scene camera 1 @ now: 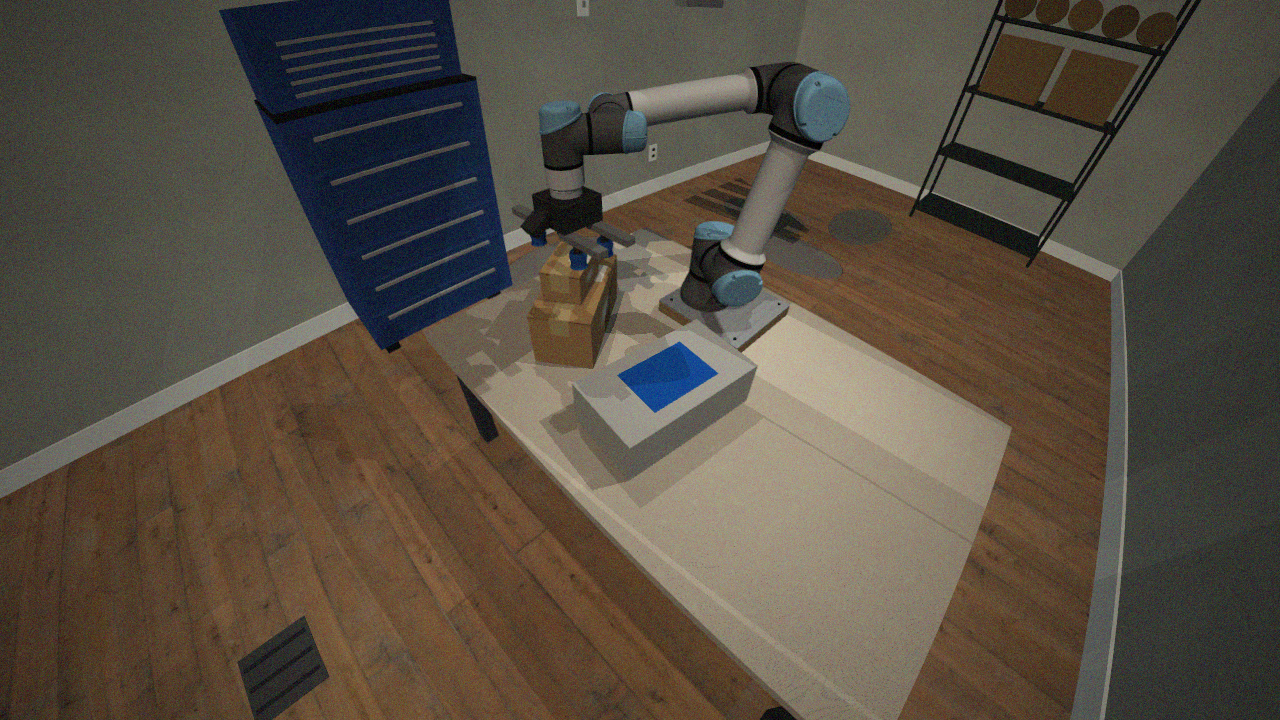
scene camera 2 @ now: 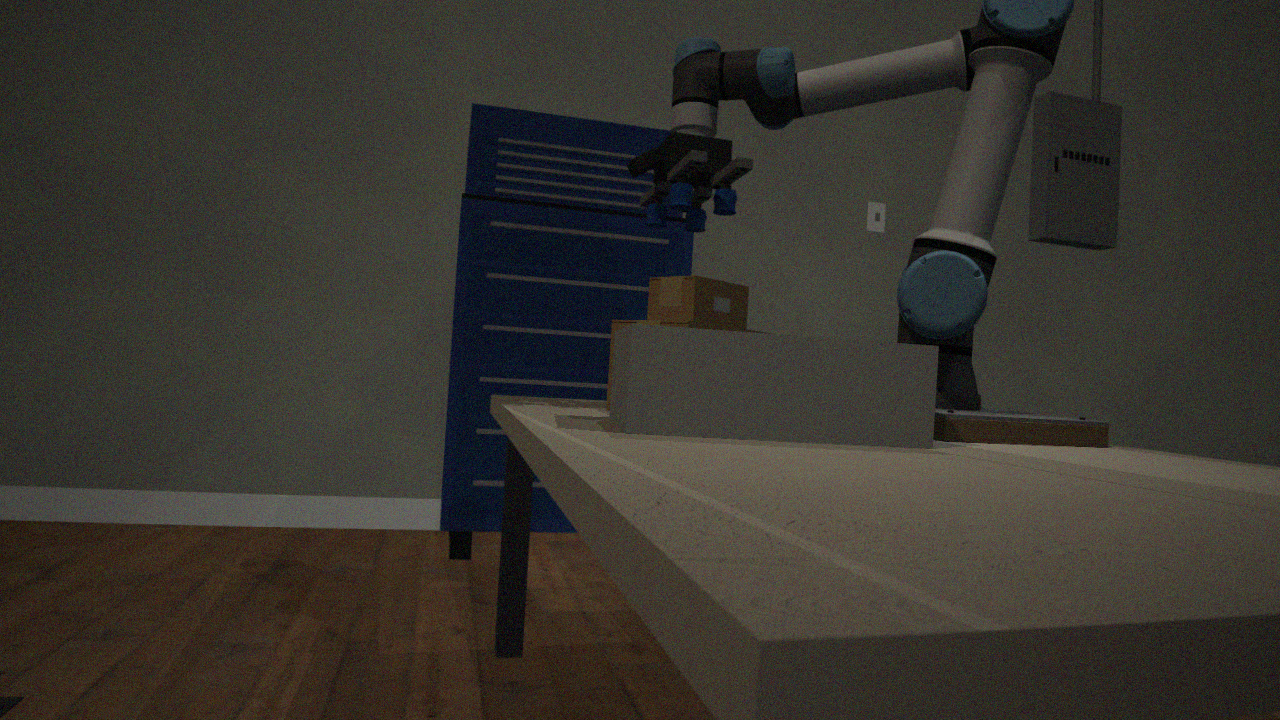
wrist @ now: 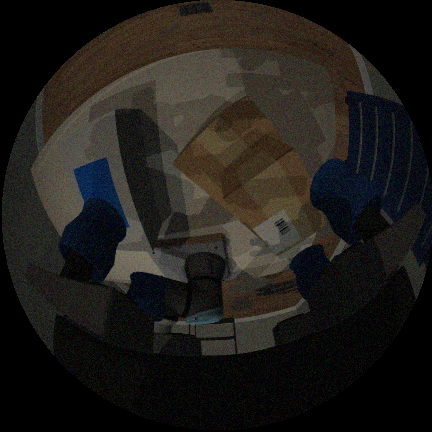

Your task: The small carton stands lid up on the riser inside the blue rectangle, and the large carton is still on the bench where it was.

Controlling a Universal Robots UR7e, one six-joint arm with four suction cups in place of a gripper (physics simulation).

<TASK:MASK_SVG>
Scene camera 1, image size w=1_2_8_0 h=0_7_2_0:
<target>grey riser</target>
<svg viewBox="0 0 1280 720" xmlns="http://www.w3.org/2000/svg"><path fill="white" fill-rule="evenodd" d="M697 319L572 383L576 419L628 480L631 480L745 402L748 398L758 365Z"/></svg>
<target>small carton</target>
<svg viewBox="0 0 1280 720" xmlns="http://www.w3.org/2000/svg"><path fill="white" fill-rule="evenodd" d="M561 241L539 271L542 297L546 300L582 305L599 272L599 262L587 255L588 267L580 271L571 269L569 254L573 246Z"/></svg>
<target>large carton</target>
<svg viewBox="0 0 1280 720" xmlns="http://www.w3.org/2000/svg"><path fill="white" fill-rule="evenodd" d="M617 255L613 254L609 258L598 261L599 272L582 305L543 299L541 290L527 315L535 361L594 368L617 298Z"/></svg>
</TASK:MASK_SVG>
